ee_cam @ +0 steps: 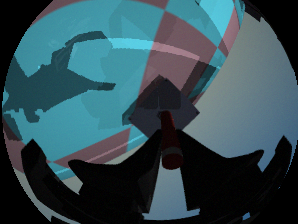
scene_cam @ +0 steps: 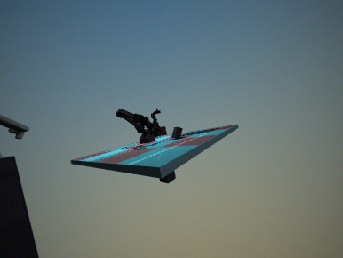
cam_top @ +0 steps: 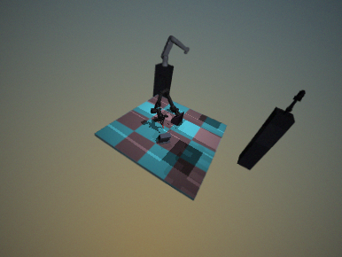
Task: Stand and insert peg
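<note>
Now: the sloped panel 100 mm ahead of my gripper tip, 100 mm to the left of it and 60 mm below it. Also, from my gripper tip: red peg: 10 mm behind, 10 mm to the right, 10 mm above.
</note>
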